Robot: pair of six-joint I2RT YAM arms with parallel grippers.
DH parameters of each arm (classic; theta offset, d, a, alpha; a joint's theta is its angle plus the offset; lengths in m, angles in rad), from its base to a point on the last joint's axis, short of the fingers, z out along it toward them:
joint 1: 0 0.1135 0.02 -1.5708
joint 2: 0 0 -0.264 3.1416
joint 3: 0.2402 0 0.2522 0
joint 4: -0.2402 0 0.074 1.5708
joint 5: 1.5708 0 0 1.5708
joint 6: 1.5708 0.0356 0 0
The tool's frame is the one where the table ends.
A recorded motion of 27 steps. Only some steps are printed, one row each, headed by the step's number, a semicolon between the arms.
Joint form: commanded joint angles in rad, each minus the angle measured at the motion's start. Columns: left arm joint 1, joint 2, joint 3, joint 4, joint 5, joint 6; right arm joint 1, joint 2, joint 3, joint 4, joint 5, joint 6.
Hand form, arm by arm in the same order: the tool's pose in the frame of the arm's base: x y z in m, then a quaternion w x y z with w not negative. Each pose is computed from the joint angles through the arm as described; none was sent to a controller.
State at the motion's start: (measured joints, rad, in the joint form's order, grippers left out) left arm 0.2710 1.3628 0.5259 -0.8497 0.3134 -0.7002; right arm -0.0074 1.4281 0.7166 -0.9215 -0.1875 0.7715
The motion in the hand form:
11: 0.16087 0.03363 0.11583 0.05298 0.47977 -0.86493 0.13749; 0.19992 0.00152 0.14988 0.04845 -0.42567 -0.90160 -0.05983
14: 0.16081 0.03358 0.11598 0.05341 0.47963 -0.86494 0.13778; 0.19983 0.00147 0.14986 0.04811 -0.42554 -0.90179 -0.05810
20: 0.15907 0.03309 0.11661 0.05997 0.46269 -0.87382 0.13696; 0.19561 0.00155 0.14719 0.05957 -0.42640 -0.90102 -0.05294
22: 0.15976 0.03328 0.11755 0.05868 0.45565 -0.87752 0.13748; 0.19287 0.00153 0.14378 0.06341 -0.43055 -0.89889 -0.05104
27: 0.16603 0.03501 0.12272 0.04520 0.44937 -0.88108 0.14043; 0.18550 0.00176 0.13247 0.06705 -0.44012 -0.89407 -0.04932
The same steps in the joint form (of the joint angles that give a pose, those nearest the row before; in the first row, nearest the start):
11: -0.0023 -0.0065 -0.0351 0.1049 -0.0202 -0.0381; -0.0114 -0.0095 -0.0137 0.0267 0.0385 0.0889
14: -0.0023 -0.0069 -0.0347 0.1034 -0.0194 -0.0378; -0.0111 -0.0095 -0.0137 0.0259 0.0420 0.0889
20: -0.0023 -0.0072 -0.0324 0.0812 -0.0191 0.0038; -0.0111 -0.0096 -0.0263 0.0134 0.0420 0.0893
22: -0.0023 -0.0072 -0.0278 0.0770 -0.0191 0.0198; -0.0114 -0.0095 -0.0420 0.0210 0.0420 0.0977
27: -0.0023 -0.0072 -0.0023 0.0778 -0.0191 0.0305; -0.0111 -0.0095 -0.0942 0.0668 0.0412 0.1190

